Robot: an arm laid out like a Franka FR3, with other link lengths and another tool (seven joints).
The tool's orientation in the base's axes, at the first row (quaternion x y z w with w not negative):
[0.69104 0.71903 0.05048 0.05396]
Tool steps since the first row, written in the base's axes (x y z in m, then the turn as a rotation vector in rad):
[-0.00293 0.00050 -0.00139 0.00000 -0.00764 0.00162]
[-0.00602 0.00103 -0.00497 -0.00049 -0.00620 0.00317]
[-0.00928 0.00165 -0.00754 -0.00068 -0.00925 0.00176]
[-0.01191 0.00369 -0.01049 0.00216 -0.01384 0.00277]
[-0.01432 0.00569 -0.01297 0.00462 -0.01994 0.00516]
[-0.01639 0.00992 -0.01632 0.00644 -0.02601 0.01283]
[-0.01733 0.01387 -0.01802 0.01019 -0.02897 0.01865]
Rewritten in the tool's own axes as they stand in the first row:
[0.00063 -0.00308 0.00094 -0.00765 -0.00007 -0.00159]
[0.00130 -0.00664 0.00403 -0.00620 -0.00026 -0.00320]
[0.00207 -0.01022 0.00609 -0.00923 -0.00078 -0.00182]
[0.00423 -0.01317 0.00861 -0.01394 0.00199 -0.00239]
[0.00635 -0.01583 0.01071 -0.02015 0.00453 -0.00438]
[0.01068 -0.01821 0.01371 -0.02634 0.00722 -0.01169]
[0.01468 -0.01923 0.01524 -0.02949 0.01166 -0.01689]

